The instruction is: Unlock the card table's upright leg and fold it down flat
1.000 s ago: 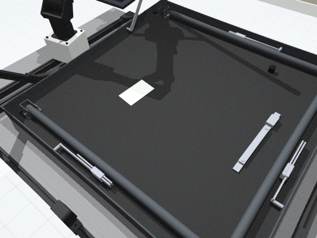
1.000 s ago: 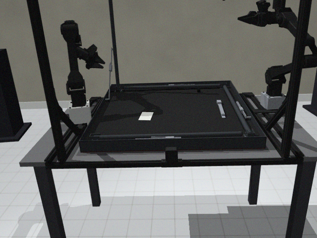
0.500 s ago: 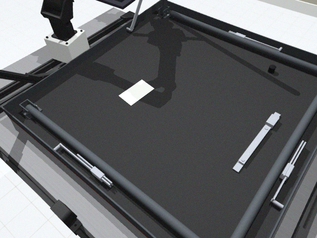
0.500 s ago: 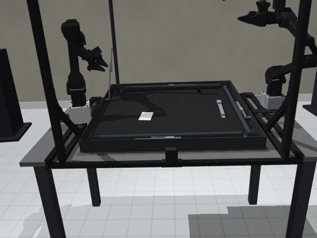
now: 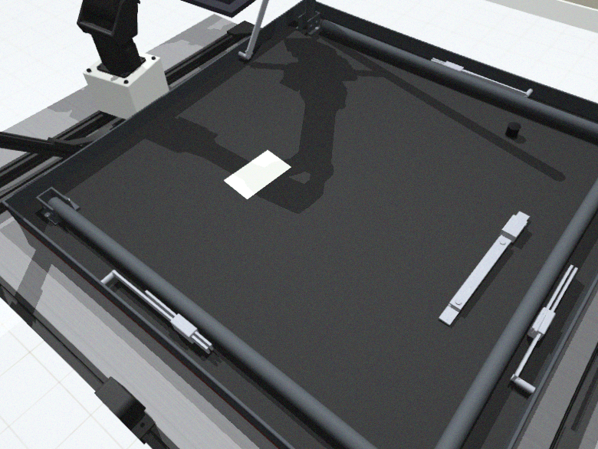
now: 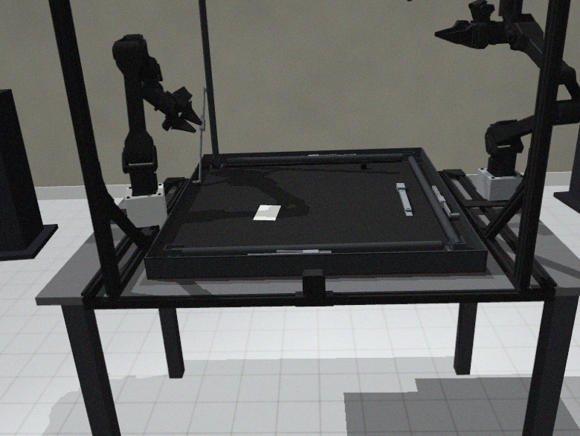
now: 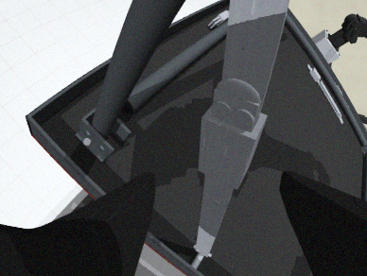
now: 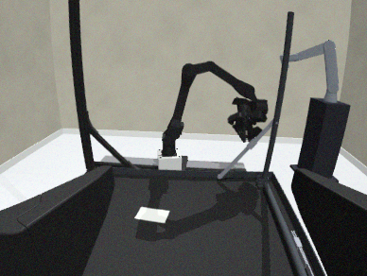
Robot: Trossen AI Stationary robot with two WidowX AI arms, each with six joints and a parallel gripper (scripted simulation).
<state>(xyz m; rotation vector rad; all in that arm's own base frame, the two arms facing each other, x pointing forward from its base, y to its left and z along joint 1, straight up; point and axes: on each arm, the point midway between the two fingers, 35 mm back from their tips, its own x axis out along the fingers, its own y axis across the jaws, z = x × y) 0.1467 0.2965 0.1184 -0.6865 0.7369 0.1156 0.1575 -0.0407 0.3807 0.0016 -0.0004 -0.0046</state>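
The lock sleeve is 10 mm ahead of my left hand, 40 mm to the right of it and 10 mm below it. Also, from my left hand: small black knob: 60 mm behind, 550 mm to the right, 160 mm below; then white label: 360 mm behind, 220 mm to the right, 190 mm below; then card table: 300 mm behind, 360 mm to the right, 200 mm below.
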